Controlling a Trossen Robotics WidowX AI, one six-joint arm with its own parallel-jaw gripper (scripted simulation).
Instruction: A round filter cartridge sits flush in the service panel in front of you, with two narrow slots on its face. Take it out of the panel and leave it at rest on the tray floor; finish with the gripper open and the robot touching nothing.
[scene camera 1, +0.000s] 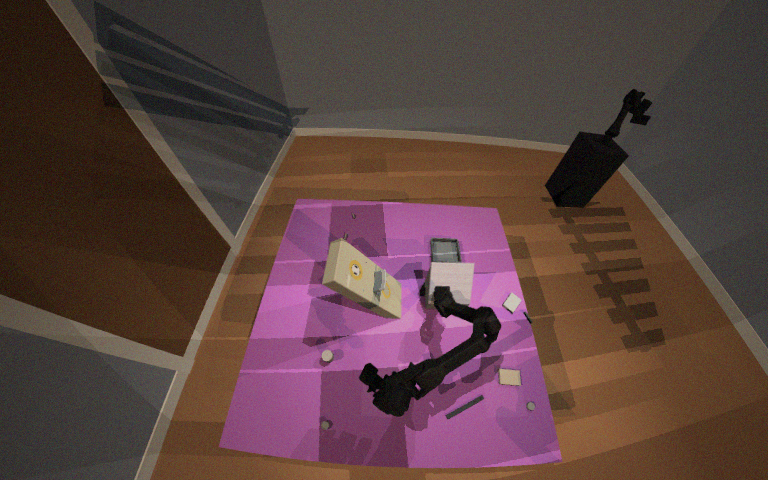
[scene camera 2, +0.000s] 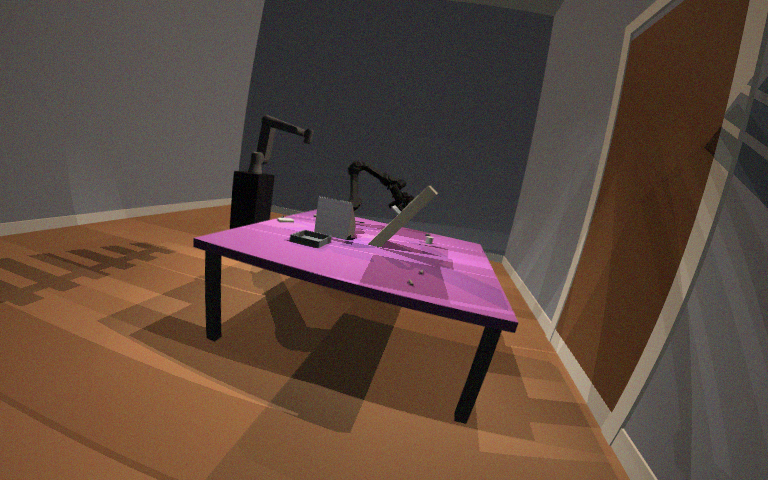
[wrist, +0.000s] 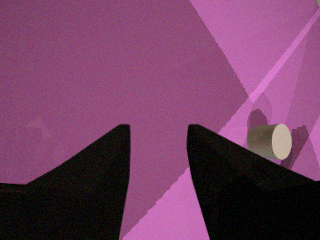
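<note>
Service panel (scene camera 1: 338, 276) visible, also at (scene camera 2: 422, 199). Dark tray (scene camera 1: 444, 250) visible. My gripper (scene camera 1: 370, 393) is in view as well, and again at (wrist: 158, 135).
</note>
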